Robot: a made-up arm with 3 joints. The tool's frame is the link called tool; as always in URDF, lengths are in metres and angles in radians. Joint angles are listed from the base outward. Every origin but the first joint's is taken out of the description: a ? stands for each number. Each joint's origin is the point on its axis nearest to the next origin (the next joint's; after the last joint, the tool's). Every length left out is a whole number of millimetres.
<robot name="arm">
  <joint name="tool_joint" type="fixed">
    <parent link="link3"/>
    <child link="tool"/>
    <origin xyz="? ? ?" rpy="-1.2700 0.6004 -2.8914"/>
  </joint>
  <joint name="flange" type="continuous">
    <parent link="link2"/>
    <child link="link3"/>
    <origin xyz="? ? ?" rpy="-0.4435 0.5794 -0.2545"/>
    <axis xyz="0 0 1"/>
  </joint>
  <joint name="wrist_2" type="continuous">
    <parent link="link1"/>
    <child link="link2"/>
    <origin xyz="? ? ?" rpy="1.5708 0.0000 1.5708"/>
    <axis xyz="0 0 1"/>
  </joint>
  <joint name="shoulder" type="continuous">
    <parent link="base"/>
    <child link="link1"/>
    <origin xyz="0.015 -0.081 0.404" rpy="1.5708 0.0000 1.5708"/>
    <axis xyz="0 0 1"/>
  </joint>
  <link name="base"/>
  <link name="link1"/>
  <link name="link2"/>
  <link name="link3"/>
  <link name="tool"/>
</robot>
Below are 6 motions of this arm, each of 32 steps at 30 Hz.
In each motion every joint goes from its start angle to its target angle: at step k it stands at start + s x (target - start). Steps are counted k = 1, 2, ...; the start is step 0. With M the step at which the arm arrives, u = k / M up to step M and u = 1 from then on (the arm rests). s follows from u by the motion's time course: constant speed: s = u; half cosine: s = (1 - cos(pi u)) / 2; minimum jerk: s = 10 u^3 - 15 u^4 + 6 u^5.
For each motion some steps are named. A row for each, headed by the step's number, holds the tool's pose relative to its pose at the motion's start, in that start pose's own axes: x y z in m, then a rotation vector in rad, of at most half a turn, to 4 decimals.
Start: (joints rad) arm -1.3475 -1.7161 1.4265
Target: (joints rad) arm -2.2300 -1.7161 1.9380
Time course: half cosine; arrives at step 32
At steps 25, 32:
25: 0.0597 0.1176 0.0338 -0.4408 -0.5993 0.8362
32: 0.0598 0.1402 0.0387 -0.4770 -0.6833 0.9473

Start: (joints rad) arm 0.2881 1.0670 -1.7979
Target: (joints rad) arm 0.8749 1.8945 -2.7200
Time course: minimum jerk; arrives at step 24
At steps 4, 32:
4: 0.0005 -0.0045 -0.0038 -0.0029 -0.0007 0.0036
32: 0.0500 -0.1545 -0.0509 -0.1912 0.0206 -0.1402

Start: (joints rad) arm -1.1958 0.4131 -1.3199
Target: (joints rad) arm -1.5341 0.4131 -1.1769
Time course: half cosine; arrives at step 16
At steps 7, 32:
7: -0.0166 -0.0148 0.0040 -0.0692 0.0798 0.0531
32: -0.0389 -0.0372 0.0143 -0.1647 0.1973 0.1419

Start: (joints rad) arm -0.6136 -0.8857 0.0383
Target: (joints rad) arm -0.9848 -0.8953 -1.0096
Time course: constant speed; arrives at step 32
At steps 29, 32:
29: -0.1085 0.0872 0.0637 0.2346 0.8808 -0.1191
32: -0.1138 0.0951 0.0731 0.2494 0.9709 -0.1475

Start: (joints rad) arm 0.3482 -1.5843 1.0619
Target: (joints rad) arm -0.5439 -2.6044 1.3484
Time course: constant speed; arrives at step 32
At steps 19, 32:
19: -0.0340 0.0340 -0.0576 -0.4348 0.3979 0.5340
32: -0.0663 0.0181 -0.0868 -0.8126 0.6666 0.8169

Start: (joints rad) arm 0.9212 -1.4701 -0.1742
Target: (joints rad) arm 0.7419 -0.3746 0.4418
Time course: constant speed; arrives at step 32
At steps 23, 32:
23: 0.0345 -0.0554 -0.0434 -0.2611 -1.0070 0.5625
32: 0.0474 -0.0616 -0.0348 -0.2988 -1.4154 0.7653

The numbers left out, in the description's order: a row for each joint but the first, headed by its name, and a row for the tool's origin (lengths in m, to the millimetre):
tool: 0.045 0.154 0.000
flange: 0.016 -0.181 0.000
wrist_2: -0.043 -0.081 0.000

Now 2 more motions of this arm.
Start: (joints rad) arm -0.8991 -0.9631 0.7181
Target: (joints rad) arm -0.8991 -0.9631 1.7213
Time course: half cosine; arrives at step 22
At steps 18, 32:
18: 0.1177 -0.0800 0.0140 -0.5218 -0.7278 0.2258
32: 0.1272 -0.0847 0.0210 -0.5668 -0.7906 0.2452

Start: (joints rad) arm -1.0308 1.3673 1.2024
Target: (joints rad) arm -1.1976 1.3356 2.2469
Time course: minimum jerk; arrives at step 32
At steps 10, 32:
10: 0.0220 -0.0177 -0.0084 -0.0896 -0.1377 0.0225
32: 0.1213 -0.0977 0.0081 -0.5343 -0.7408 0.1137

